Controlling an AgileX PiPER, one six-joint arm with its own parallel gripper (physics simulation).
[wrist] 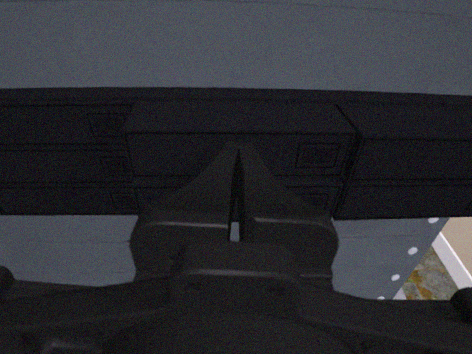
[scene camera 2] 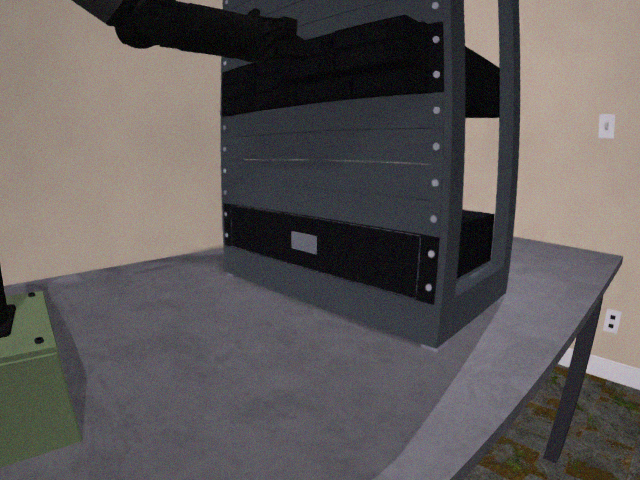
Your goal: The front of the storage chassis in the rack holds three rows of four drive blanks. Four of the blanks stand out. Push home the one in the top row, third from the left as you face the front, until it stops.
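The black storage chassis sits high in the rack. In the wrist view the top-row blank third from the left is at the centre, its top face showing and its front farther out than the top-row blank to its left. The top-row blank to its right also stands out. My gripper is shut and empty, its fingertips together in front of the centre blank's face, near its upper edge. The fingers hide part of that blank and those below; contact cannot be told.
Grey filler panels lie above and below the chassis. A black unit with a grey label sits low in the rack. The rack stands on a grey table. A green base block is at the left.
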